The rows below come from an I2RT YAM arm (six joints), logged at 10 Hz.
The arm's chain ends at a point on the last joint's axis. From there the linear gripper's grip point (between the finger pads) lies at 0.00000 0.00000 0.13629 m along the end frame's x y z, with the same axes.
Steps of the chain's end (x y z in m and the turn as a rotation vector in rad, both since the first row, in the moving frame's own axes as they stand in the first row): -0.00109 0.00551 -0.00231 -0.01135 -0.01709 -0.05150; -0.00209 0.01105 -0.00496 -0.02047 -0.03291 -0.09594; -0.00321 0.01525 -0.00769 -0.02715 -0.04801 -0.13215; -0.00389 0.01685 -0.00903 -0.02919 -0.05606 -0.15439; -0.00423 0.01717 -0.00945 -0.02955 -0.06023 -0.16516; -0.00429 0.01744 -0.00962 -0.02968 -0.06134 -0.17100; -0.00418 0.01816 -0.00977 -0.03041 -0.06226 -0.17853
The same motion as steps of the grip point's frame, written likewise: -0.00338 0.00712 -0.00234 -0.01135 -0.01709 -0.05150; -0.00643 0.01405 -0.00506 -0.02047 -0.03291 -0.09594; -0.00949 0.01937 -0.00790 -0.02715 -0.04801 -0.13215; -0.01119 0.02140 -0.00930 -0.02919 -0.05606 -0.15439; -0.01206 0.02185 -0.00976 -0.02955 -0.06023 -0.16516; -0.01226 0.02218 -0.00994 -0.02968 -0.06134 -0.17100; -0.01224 0.02303 -0.01010 -0.03041 -0.06226 -0.17853
